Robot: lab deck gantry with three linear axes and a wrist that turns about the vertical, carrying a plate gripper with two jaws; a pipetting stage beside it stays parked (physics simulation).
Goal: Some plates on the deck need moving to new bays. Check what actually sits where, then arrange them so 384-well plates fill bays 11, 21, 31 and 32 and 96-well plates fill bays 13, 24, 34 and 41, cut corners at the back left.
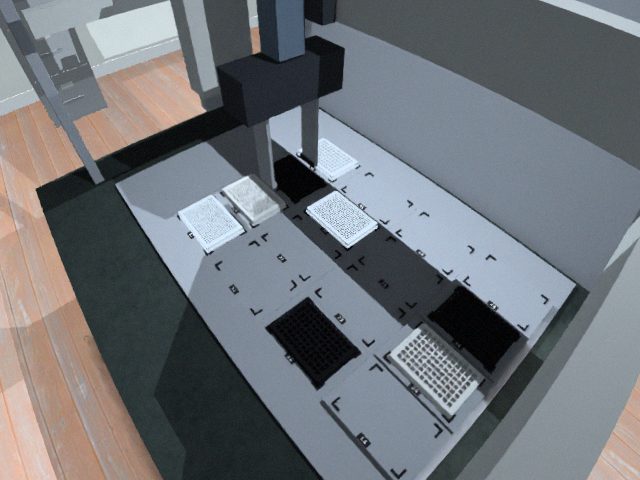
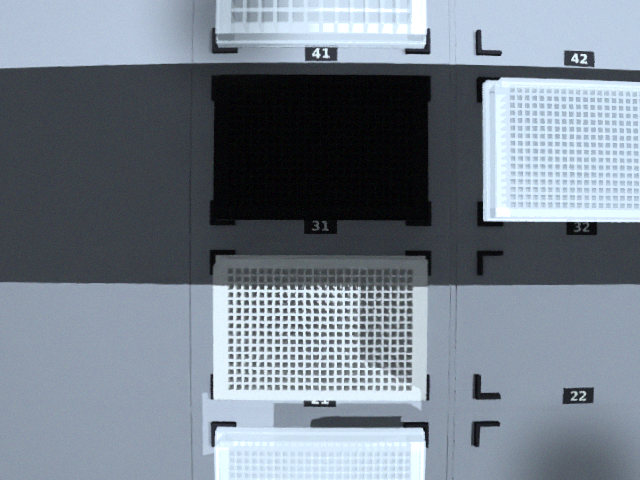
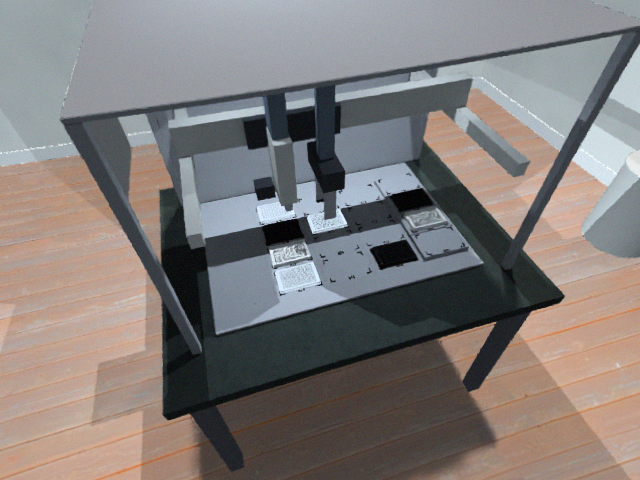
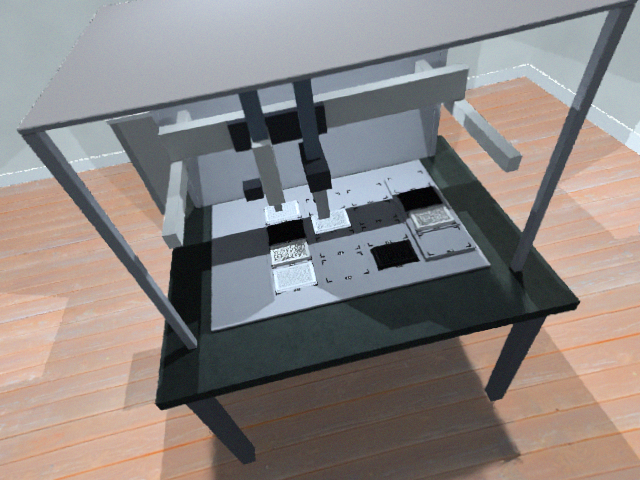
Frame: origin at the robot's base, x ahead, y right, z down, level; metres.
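Where they show: gripper, fingertip midpoint: (image 1: pixel 289 171) (image 3: pixel 325 209) (image 4: pixel 321 209); robot's base, link origin: (image 1: pixel 178 216) (image 3: pixel 281 294) (image 4: pixel 276 293).
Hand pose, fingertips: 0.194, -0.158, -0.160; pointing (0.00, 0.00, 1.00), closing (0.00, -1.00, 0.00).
Note:
Each offset is from my fingertips to the top centre of the thing, as dx, dy, dz. "spot": to the spot under its first point.
My gripper (image 1: pixel 291 176) (image 3: pixel 324 208) is open and empty, its two jaws hanging above the deck near bays 31 and 32. A black plate {-0.130, -0.099, +0.146} (image 1: pixel 297 175) (image 2: pixel 320 147) sits in bay 31; its wells are lost in shadow. White fine-welled 384-well plates sit in bay 11 {spot: -0.120, +0.119, +0.148} (image 1: pixel 210 223), bay 21 {spot: -0.125, +0.015, +0.147} (image 1: pixel 251 198) (image 2: pixel 320 330) and bay 32 {spot: +0.042, -0.094, +0.146} (image 1: pixel 342 218) (image 2: pixel 573 149). A white 96-well plate {-0.130, -0.206, +0.146} (image 1: pixel 336 157) (image 2: pixel 320 18) sits in bay 41. A black 96-well plate {+0.198, +0.115, +0.146} (image 1: pixel 312 341) is in bay 13, a white one {+0.362, +0.008, +0.131} (image 1: pixel 436 367) in bay 24, a black plate {+0.362, -0.099, +0.131} (image 1: pixel 474 326) in bay 34. Most cut corners are unclear.
The pipetting stage (image 3: pixel 282 173) (image 4: pixel 268 175) hangs beside the gripper, over the left back of the deck. A grey back panel (image 1: pixel 465 113) stands behind the deck. Frame posts {spot: +0.512, +0.274, -0.259} (image 3: pixel 568 155) (image 4: pixel 573 139) rise at the table's corners. Corner marks frame the bays.

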